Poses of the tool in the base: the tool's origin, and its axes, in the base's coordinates. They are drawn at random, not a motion.
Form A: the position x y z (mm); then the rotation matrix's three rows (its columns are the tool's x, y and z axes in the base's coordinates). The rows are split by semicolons.
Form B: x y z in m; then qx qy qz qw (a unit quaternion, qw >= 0). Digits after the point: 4 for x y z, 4 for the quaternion.
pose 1, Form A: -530.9 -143.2 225.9; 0.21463 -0.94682 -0.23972; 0.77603 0.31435 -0.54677; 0.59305 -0.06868 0.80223
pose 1, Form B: -0.5309 -0.1432 0.2259 0.1566 -0.2727 0.5642 0.7634
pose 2, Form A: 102.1 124.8 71.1; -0.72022 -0.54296 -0.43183; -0.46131 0.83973 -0.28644; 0.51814 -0.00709 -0.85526
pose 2, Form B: 0.1021 0.1248 0.0711 0.2717 -0.9240 0.0794 0.2570
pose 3, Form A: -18.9 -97.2 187.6; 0.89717 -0.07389 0.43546; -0.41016 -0.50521 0.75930; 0.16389 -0.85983 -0.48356
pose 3, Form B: -0.0189 -0.0972 0.1876 -0.8494 0.1425 -0.1764 0.4766
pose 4, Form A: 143.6 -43.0 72.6; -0.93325 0.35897 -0.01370; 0.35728 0.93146 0.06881; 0.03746 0.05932 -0.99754
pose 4, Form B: 0.1436 -0.0430 0.0726 -0.1822 -0.9826 -0.0326 0.0130
